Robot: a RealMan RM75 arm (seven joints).
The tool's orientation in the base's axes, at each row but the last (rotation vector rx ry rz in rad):
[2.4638, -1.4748, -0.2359]
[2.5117, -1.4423, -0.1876]
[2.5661, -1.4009, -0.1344]
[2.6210, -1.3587, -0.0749]
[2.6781, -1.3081, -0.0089]
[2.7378, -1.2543, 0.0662]
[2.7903, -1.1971, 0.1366]
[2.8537, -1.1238, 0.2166]
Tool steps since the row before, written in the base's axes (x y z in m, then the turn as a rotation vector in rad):
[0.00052, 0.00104, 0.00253, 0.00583, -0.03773, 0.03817]
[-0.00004, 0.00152, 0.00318, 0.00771, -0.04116, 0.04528]
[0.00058, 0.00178, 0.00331, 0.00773, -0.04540, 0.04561]
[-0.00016, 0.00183, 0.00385, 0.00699, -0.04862, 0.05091]
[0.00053, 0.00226, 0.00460, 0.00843, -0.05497, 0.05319]
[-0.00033, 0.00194, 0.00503, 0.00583, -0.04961, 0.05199]
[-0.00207, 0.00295, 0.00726, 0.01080, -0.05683, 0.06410]
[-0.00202, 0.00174, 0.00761, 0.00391, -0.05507, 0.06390]
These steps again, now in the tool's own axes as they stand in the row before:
[-0.00069, -0.00014, -0.00269, 0.03580, 0.02367, -0.03275]
[-0.00131, 0.00015, -0.00327, 0.03976, 0.02568, -0.03954]
[-0.00111, -0.00065, -0.00358, 0.04334, 0.02796, -0.03926]
[-0.00142, -0.00017, -0.00402, 0.04575, 0.03137, -0.04390]
[-0.00115, -0.00111, -0.00490, 0.05176, 0.03442, -0.04536]
[-0.00120, -0.00051, -0.00524, 0.04593, 0.03280, -0.04486]
[-0.00265, -0.00009, -0.00766, 0.05600, 0.03485, -0.05572]
[-0.00145, 0.00019, -0.00793, 0.04980, 0.03826, -0.05646]

